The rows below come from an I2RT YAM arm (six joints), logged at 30 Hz.
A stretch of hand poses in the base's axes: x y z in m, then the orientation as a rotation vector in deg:
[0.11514 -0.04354 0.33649 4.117 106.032 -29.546]
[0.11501 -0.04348 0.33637 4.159 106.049 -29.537]
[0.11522 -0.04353 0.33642 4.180 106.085 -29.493]
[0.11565 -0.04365 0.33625 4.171 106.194 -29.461]
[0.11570 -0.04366 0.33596 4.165 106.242 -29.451]
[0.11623 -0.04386 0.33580 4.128 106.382 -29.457]
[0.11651 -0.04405 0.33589 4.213 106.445 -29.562]
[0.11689 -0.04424 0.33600 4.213 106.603 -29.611]
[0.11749 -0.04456 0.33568 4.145 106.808 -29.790]
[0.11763 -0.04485 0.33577 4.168 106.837 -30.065]
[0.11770 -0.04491 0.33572 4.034 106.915 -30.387]
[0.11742 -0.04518 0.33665 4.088 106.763 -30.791]
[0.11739 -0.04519 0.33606 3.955 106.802 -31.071]
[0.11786 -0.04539 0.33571 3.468 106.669 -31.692]
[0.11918 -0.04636 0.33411 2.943 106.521 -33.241]
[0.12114 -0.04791 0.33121 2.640 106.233 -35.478]
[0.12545 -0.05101 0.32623 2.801 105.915 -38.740]
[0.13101 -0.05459 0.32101 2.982 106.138 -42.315]
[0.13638 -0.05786 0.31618 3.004 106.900 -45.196]
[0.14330 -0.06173 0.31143 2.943 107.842 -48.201]
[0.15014 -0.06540 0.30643 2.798 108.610 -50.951]
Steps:
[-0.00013 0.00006 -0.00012 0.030 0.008 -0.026]
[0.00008 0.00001 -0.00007 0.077 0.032 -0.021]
[0.00051 -0.00011 -0.00024 0.117 0.133 -0.009]
[0.00056 -0.00012 -0.00053 0.130 0.179 -0.005]
[0.00109 -0.00032 -0.00069 0.137 0.321 0.002]
[0.00137 -0.00051 -0.00060 0.121 0.384 -0.117]
[0.00175 -0.00070 -0.00049 0.121 0.544 -0.160]
[0.00235 -0.00102 -0.00081 0.011 0.781 -0.229]
[0.00249 -0.00131 -0.00072 -0.155 0.849 -0.392]
[0.00256 -0.00137 -0.00077 -0.419 0.998 -0.479]
[0.00228 -0.00164 0.00016 -0.693 0.908 -0.711]
[0.00225 -0.00165 -0.00043 -0.936 1.014 -0.772]
[0.00272 -0.00185 -0.00078 -1.614 1.072 -0.755]
[0.00404 -0.00282 -0.00238 -2.928 1.284 -1.201]
[0.00600 -0.00437 -0.00528 -4.616 1.460 -2.147]
[0.01031 -0.00747 -0.01026 -6.753 1.750 -3.949]
[0.01587 -0.01105 -0.01548 -8.949 2.664 -5.986]
[0.02124 -0.01432 -0.02031 -10.628 4.012 -7.594]
[0.02816 -0.01819 -0.02506 -12.363 5.604 -9.224]
[0.03500 -0.02186 -0.03006 -13.997 7.016 -10.645]

